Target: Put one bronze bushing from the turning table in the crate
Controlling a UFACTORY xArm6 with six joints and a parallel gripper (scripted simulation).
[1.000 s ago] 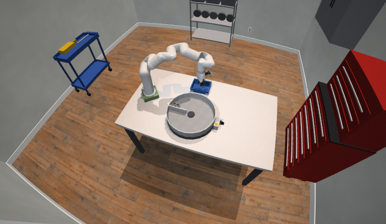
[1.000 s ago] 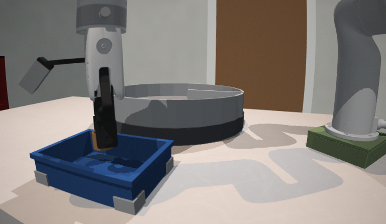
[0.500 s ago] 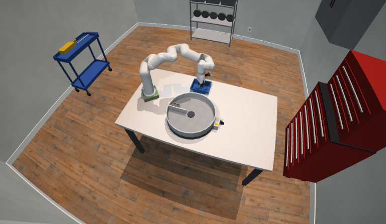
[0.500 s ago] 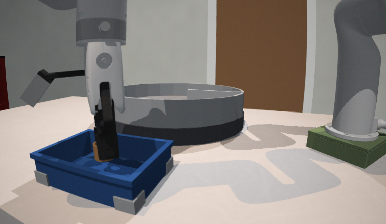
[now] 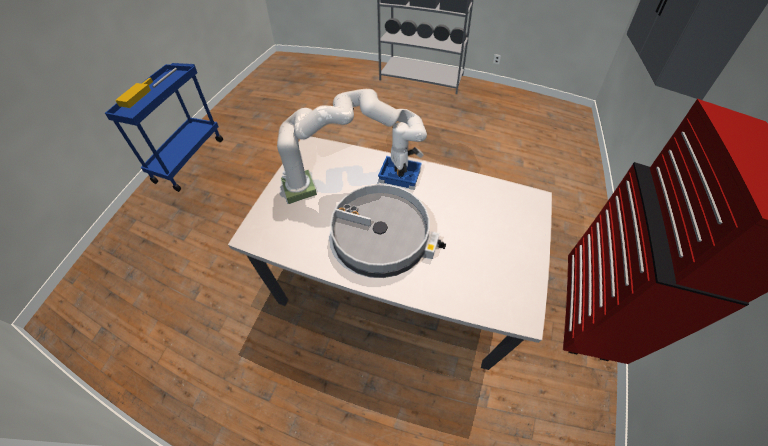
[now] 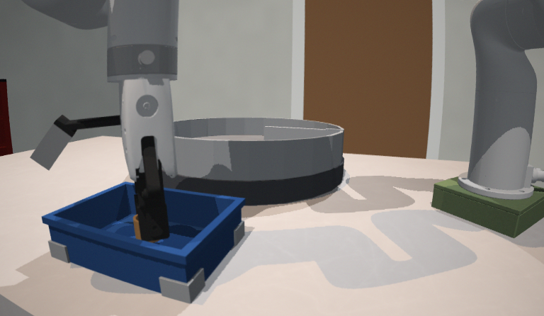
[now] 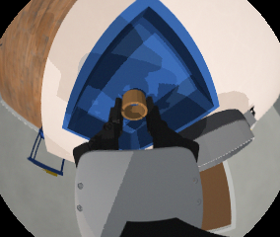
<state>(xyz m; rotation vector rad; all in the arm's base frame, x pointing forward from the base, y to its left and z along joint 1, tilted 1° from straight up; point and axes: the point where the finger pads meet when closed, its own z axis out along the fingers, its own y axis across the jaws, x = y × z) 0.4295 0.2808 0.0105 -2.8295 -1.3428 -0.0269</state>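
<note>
Right now the blue crate is 20 mm below my hand. Also, from my hand: turning table disc: 370 mm to the right, 60 mm ahead, 10 mm above.
</note>
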